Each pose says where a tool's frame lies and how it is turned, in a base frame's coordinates. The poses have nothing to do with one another.
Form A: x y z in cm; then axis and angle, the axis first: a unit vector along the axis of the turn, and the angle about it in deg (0 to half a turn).
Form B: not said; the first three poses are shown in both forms.
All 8 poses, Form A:
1: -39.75 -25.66 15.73 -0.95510 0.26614 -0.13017 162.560
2: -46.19 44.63 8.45 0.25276 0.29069 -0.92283 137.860
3: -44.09 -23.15 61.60 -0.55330 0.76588 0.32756 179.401
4: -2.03 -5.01 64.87 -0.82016 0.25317 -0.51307 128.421
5: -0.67 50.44 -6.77 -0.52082 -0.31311 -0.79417 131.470
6: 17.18 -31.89 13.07 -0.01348 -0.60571 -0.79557 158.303
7: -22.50 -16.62 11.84 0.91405 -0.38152 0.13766 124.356
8: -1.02 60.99 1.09 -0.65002 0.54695 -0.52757 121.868
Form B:
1: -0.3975 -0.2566 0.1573 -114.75 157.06 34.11
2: -0.4619 0.4463 0.0845 -26.33 42.13 -108.35
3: -0.4409 -0.2315 0.6160 53.24 141.75 124.93
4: -0.0203 -0.0501 0.6487 -119.56 101.22 26.13
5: -0.0067 0.5044 -0.0677 178.57 67.28 60.59
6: 0.1718 -0.3189 0.1307 104.82 73.03 102.27
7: -0.2250 -0.1662 0.1184 127.28 122.32 -98.04
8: -0.0102 0.6099 0.0109 -93.43 95.89 6.42
